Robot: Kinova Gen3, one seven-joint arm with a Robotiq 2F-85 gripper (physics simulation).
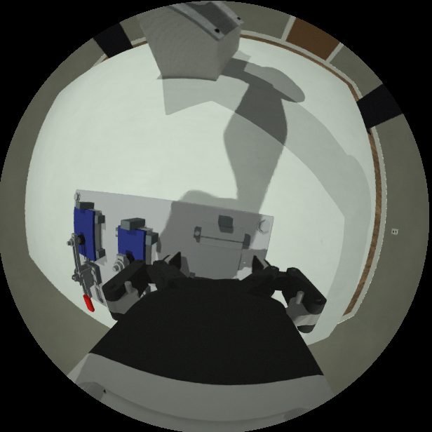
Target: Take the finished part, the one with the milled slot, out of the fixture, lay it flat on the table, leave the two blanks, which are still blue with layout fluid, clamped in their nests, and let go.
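The grey finished part (218, 253) lies in the right-hand nest of the fixture plate (160, 202), in shadow. A thin line crosses it near its far end; its near end is hidden by the gripper. My gripper (216, 261) is open and empty, one fingertip towards each side of the part; their height above it is hard to tell. Two blue blanks (85, 233) (132, 242) sit in the left and middle nests. A toggle clamp (76, 252) reaches onto the left blank. The middle clamp (119, 263) is partly hidden behind the left finger.
Small dark stop blocks (225, 221) stand around the nests. A red clamp handle (88, 303) sticks out at the lower left. The pale table (125, 140) extends beyond the plate. The grey robot pedestal (192, 50) stands at the far edge, and the arm's shadow crosses the table.
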